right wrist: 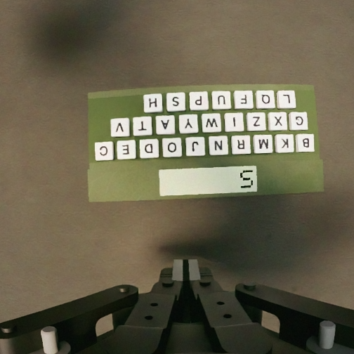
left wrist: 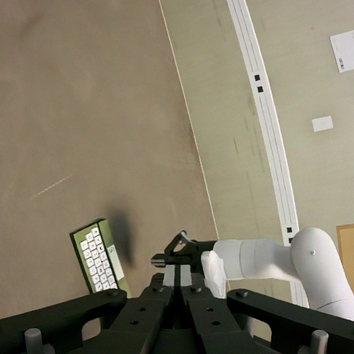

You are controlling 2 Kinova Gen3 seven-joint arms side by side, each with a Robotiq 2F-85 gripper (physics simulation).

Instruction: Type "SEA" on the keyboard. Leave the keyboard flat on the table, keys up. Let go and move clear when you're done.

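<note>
The green keyboard [left wrist: 100, 257] [right wrist: 125, 182] lies flat, white keys up. In the right wrist view its letters appear upside down and its display [right wrist: 207, 181] shows a single "S". The S key [right wrist: 176, 101], the A key [right wrist: 165, 125] and the E key [right wrist: 126, 149] are all uncovered there. My right gripper [right wrist: 185, 274] [left wrist: 152, 260] is shut and empty, off the keyboard's display side and apart from it. My left gripper [left wrist: 177, 280] is shut and empty, well away from the keyboard, which shows at the lower left of its view.
The right arm [left wrist: 270, 257] reaches in from the right in the left wrist view. Beyond the brown surface's edge are a pale floor with a long white strip [left wrist: 270, 125], white sheets [left wrist: 322, 123] and a tan panel [left wrist: 346, 245].
</note>
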